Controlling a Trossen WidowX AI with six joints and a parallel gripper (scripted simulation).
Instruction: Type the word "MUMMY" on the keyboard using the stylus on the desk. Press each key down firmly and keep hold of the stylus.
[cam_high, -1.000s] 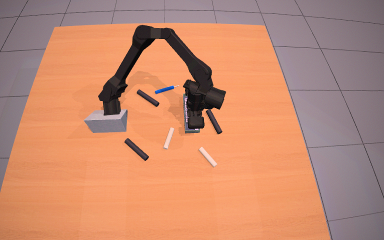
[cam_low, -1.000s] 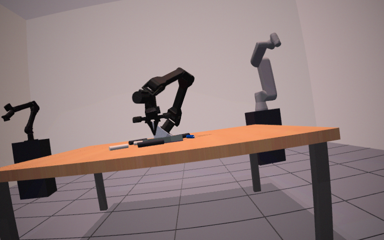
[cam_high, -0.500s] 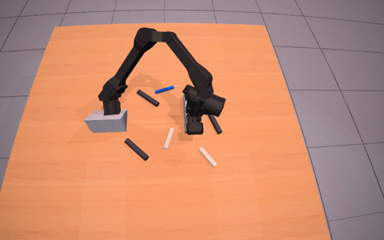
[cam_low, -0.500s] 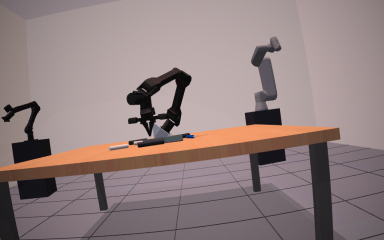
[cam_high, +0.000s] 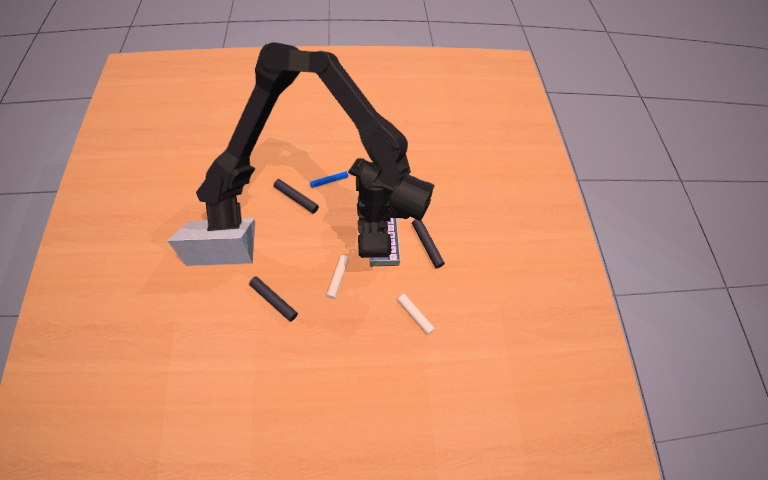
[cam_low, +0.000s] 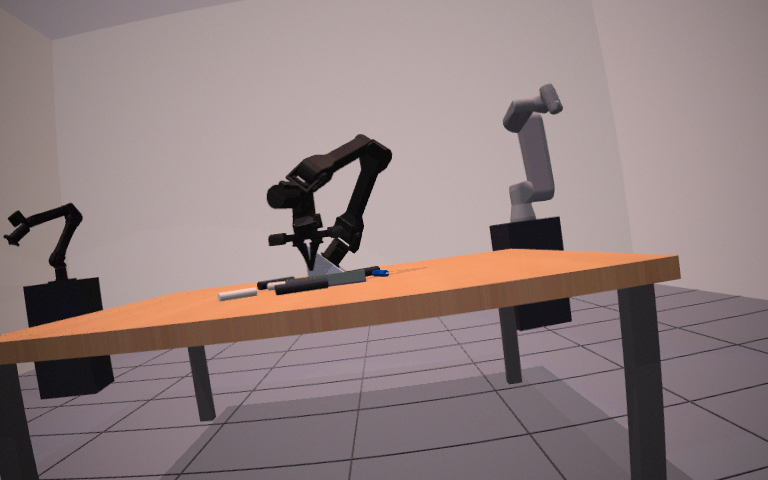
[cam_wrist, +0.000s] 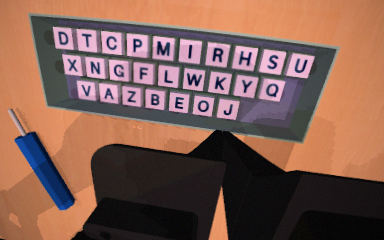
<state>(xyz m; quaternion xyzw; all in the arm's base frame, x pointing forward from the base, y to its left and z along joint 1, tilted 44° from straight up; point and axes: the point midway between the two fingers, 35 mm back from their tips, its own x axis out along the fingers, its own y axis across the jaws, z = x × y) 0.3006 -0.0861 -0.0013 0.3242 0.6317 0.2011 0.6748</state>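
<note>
Now: the blue stylus 180 mm to the left of my gripper tip, 30 mm below it and 30 mm behind it. Round my gripper tip: grey stylus tip 190 mm to the left, 30 mm below.
</note>
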